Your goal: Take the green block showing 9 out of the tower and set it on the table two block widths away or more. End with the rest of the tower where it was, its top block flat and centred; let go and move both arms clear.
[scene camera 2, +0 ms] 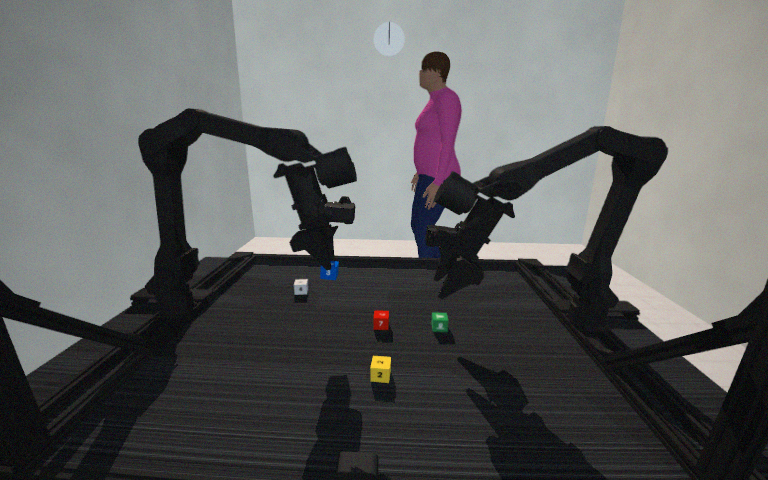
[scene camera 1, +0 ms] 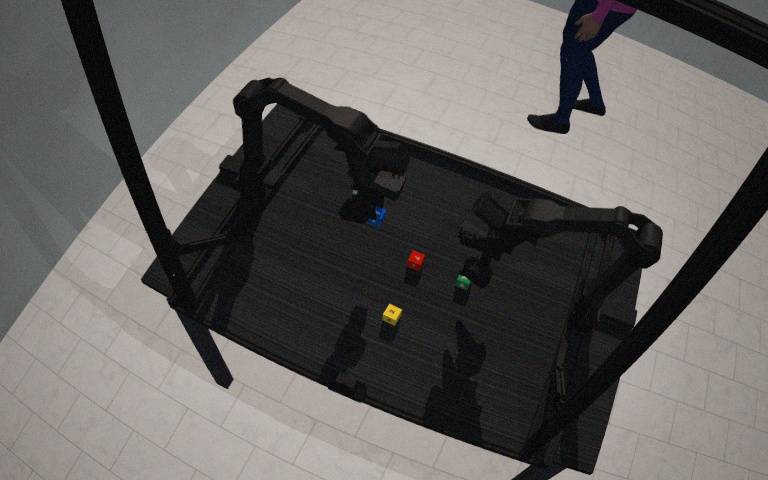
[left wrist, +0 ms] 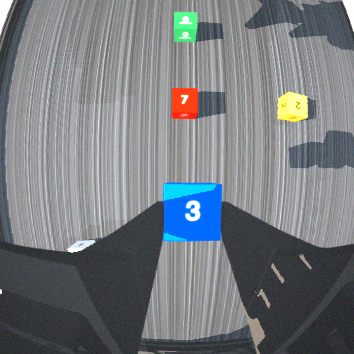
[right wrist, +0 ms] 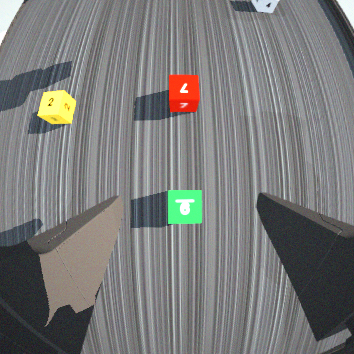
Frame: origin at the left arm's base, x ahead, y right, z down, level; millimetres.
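Seen in the pictures: left gripper, fingertip midpoint: (scene camera 2: pixel 330 266) (scene camera 1: pixel 377 214) (left wrist: pixel 191 208); right gripper, fingertip midpoint: (scene camera 2: pixel 437 288) (scene camera 1: pixel 466 260) (right wrist: pixel 191 201); left arm's base at its link origin: (scene camera 2: pixel 176 310) (scene camera 1: pixel 252 195); right arm's base at its link origin: (scene camera 2: pixel 586 323) (scene camera 1: pixel 580 323).
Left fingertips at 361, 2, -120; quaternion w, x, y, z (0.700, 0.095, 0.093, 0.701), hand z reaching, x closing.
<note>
Offsets run from my left fingertips to a thing's middle, as dx, dy, dz.
The green block {+234, +0, +125} (scene camera 1: pixel 462 281) (scene camera 2: pixel 440 322) (left wrist: pixel 185 27) (right wrist: pixel 185 207), marked 9, stands flat on the table, more than two block widths from the red block. The red block {+107, -2, +125} (scene camera 1: pixel 415 260) (scene camera 2: pixel 381 320) (left wrist: pixel 185 103) (right wrist: pixel 184 93), marked 7, stands flat on the table with nothing on top. My right gripper (scene camera 2: pixel 444 285) (right wrist: pixel 191 201) is open and empty, raised above the green block, its fingers apart on either side in the right wrist view. My left gripper (scene camera 2: pixel 329 266) (left wrist: pixel 191 208) is shut on the blue block {-2, +0, +8} (scene camera 1: pixel 377 215) (scene camera 2: pixel 329 272) (left wrist: pixel 192 230), marked 3, and holds it above the table.
A yellow block {+114, +160, +125} (scene camera 1: pixel 391 314) (scene camera 2: pixel 380 369) (left wrist: pixel 292 106) (right wrist: pixel 57 107) stands nearer the front in scene camera 2. A white block {-113, -154, +125} (scene camera 2: pixel 300 287) (left wrist: pixel 81 245) (right wrist: pixel 265 5) stands near the left gripper. Arm shadows fall across the table. A person stands behind the table.
</note>
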